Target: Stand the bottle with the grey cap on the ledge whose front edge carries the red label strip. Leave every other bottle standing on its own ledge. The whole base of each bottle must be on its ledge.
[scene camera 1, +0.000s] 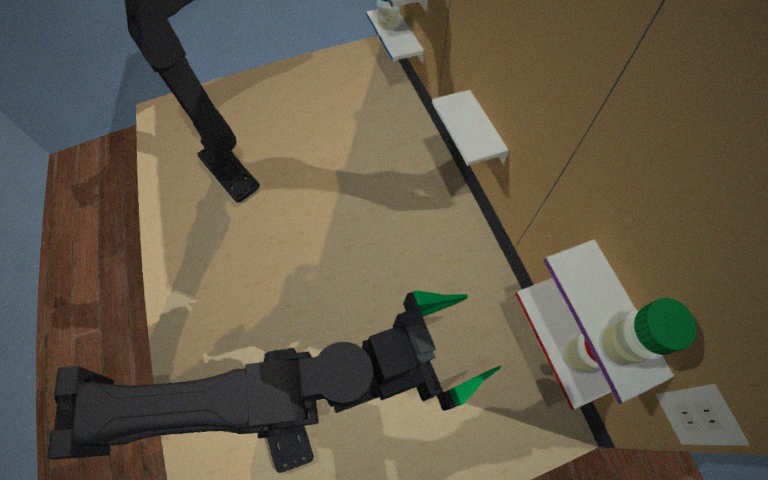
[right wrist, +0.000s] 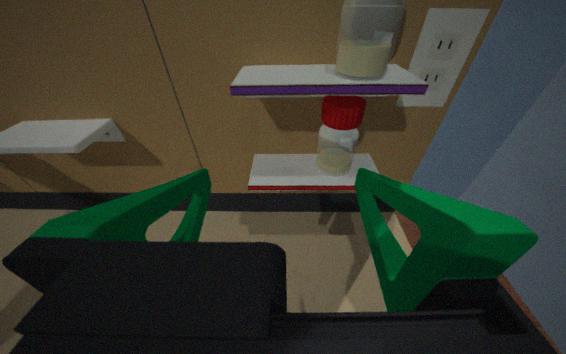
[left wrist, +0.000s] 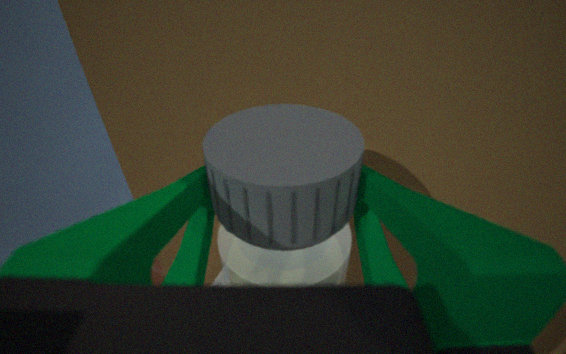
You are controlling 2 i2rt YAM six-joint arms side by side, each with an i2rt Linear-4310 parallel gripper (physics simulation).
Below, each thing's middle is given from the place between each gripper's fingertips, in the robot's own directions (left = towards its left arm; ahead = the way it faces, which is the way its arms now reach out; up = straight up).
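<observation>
Purple-strip ledge (scene camera 1: 592,287): 160 mm ahead of my right hand, 40 mm to the right of it, 20 mm above it. Also from my right hand: red-strip ledge (scene camera 1: 547,309) 160 mm ahead, 40 mm to the right, 120 mm below; red-capped bottle (scene camera 1: 577,356) 160 mm ahead, 70 mm to the right, 70 mm below; green-capped bottle (scene camera 1: 664,326) 150 mm ahead, 80 mm to the right, 70 mm above. By its middle, the green-capped bottle is nearer to my right hand than to my left gripper.
My left gripper is 82 cm to the left of the purple-strip ledge, 15 cm above it and 2 cm short of it. Distances from my left hand: red-strip ledge 2 cm ahead, 82 cm to the right, 29 cm below; red-capped bottle 2 cm ahead, 85 cm to the right, 23 cm below; green-capped bottle 1 cm ahead, 86 cm to the right, 9 cm below.
</observation>
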